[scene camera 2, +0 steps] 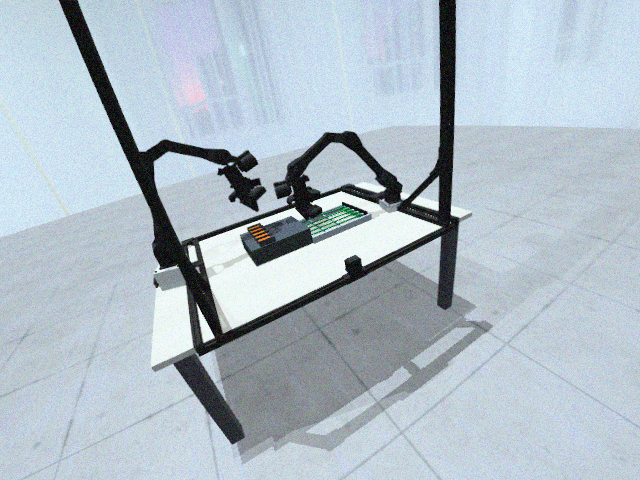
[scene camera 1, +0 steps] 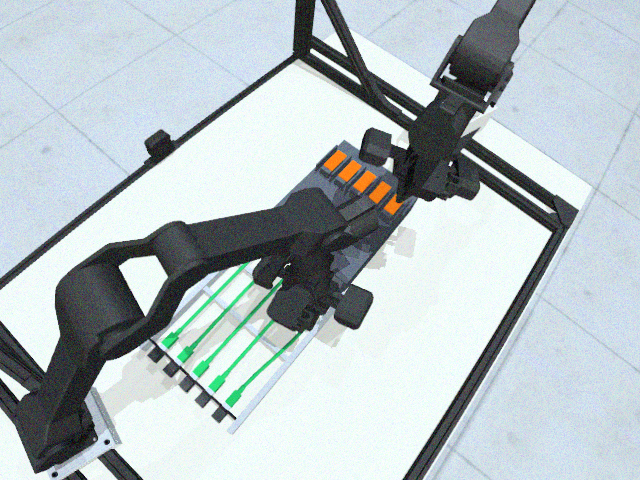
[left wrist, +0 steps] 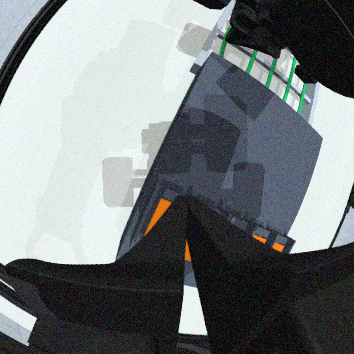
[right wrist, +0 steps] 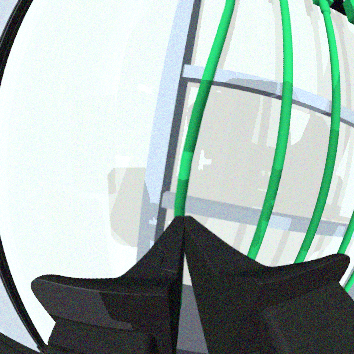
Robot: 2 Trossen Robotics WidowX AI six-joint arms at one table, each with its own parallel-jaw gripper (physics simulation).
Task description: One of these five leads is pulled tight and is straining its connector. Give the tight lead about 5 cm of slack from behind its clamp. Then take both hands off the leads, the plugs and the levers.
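Places are measured from the left arm's base along level axes (x ahead, y left, z up), in metres.
Pixels of known places: left gripper, between the fingertips: (scene camera 2: 257,211) (scene camera 1: 397,201) (left wrist: 183,203); right gripper, between the fingertips: (scene camera 2: 307,219) (left wrist: 227,38) (right wrist: 182,222); left arm's base, origin of its link: (scene camera 2: 170,263); right arm's base, origin of its link: (scene camera 2: 393,200) (scene camera 1: 70,432).
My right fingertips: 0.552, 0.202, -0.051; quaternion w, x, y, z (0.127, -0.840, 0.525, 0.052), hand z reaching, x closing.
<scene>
For each thing: its middle in the pictures, then the offset to it from my right fingertips, as dx, dy, dz. "spot": a spot on its surface instead.
- dark clamp block, middle of its body: (left wrist: 234,189) (scene camera 1: 343,210) (scene camera 2: 274,236) -0.157, -0.130, +0.019
- leftmost lead, a spot on its surface: (right wrist: 200,107) spot: +0.059, +0.018, +0.002
- small black box, a spot on its surface: (scene camera 1: 158,144) (scene camera 2: 352,257) spot: +0.070, -0.440, +0.024
Five green leads (scene camera 1: 209,301) (right wrist: 286,110) run from green plugs (scene camera 1: 200,367) to the dark clamp block (scene camera 2: 279,253) (left wrist: 280,150), which carries a row of orange levers (scene camera 1: 334,161) (scene camera 2: 258,232). I cannot tell which lead is tight. My left gripper (scene camera 1: 400,198) (scene camera 2: 255,208) (left wrist: 183,203) is shut and empty above the levers, appearing over the rightmost lever in scene camera 1. My right gripper (scene camera 2: 312,214) (right wrist: 182,222) is shut with no lead visibly between its fingers. Its tips overlap the leftmost lead (right wrist: 200,107) in the right wrist view. The right arm hides the leads' clamp ends in scene camera 1.
A pale rail frame (scene camera 1: 258,395) (right wrist: 167,100) with crossbars surrounds the leads. Black sockets (scene camera 1: 202,398) line the plug end. The right arm (scene camera 1: 98,294) stretches over the leads. A small black box (scene camera 1: 158,144) (scene camera 2: 353,264) sits on the table's edge bar.
</scene>
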